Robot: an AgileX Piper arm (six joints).
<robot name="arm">
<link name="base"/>
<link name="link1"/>
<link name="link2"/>
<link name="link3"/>
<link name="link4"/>
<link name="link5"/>
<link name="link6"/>
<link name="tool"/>
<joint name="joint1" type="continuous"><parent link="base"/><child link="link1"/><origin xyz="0 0 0.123" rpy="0 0 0"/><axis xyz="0 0 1"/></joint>
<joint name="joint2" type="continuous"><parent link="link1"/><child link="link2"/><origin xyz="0 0 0" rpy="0 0 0"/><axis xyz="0 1 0"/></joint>
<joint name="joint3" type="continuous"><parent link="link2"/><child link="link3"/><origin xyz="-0.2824 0 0.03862" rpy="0 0 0"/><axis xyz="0 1 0"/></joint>
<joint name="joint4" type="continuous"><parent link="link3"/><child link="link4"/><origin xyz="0.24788 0 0.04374" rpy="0 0 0"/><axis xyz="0.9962 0 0.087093"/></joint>
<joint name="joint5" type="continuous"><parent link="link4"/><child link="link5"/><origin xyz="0 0 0" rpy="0 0 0"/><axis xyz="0 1 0"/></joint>
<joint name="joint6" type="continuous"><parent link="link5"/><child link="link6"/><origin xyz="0.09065 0 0.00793" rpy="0 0 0"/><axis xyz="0.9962 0 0.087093"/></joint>
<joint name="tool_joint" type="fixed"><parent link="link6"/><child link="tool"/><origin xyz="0 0 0" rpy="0 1.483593 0"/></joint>
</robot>
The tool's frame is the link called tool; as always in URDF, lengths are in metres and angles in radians. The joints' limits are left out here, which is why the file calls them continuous.
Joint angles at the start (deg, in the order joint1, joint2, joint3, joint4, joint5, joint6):
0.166 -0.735 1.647 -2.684 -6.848 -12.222
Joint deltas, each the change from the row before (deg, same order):
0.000 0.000 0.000 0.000 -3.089 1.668
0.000 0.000 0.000 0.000 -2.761 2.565
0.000 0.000 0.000 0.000 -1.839 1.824
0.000 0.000 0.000 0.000 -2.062 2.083
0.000 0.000 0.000 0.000 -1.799 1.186
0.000 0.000 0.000 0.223 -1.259 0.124
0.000 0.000 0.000 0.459 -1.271 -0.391
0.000 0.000 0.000 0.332 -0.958 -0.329
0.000 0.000 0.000 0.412 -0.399 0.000
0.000 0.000 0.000 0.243 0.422 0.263
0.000 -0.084 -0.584 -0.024 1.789 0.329
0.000 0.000 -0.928 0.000 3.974 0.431
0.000 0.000 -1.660 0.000 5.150 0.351
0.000 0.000 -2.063 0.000 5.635 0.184
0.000 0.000 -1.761 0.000 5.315 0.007
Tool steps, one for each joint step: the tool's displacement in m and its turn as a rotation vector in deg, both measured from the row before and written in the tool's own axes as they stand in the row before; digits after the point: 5 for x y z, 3 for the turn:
-0.00479 -0.00104 -0.00013 0.610 -3.028 1.668
-0.00431 -0.00080 -0.00011 0.445 -2.725 2.565
-0.00289 -0.00041 -0.00005 0.227 -1.825 1.824
-0.00326 -0.00035 -0.00006 0.184 -2.054 2.083
-0.00285 -0.00020 -0.00005 0.109 -1.796 1.186
-0.00199 -0.00022 -0.00002 0.135 -1.254 0.335
-0.00200 -0.00036 -0.00002 0.225 -1.261 0.040
-0.00151 -0.00028 -0.00001 0.177 -0.949 -0.020
-0.00062 -0.00029 0.00000 0.179 -0.389 0.382
0.00068 -0.00010 0.00000 0.066 0.427 0.488
-0.00068 -0.00009 0.00059 -0.057 1.120 0.302
0.00089 -0.00005 0.00090 -0.127 3.044 0.426
-0.00163 -0.00025 0.00113 -0.110 3.489 0.344
-0.00335 -0.00035 0.00060 -0.089 3.571 0.179
-0.00209 -0.00026 -0.00025 -0.088 3.553 0.006

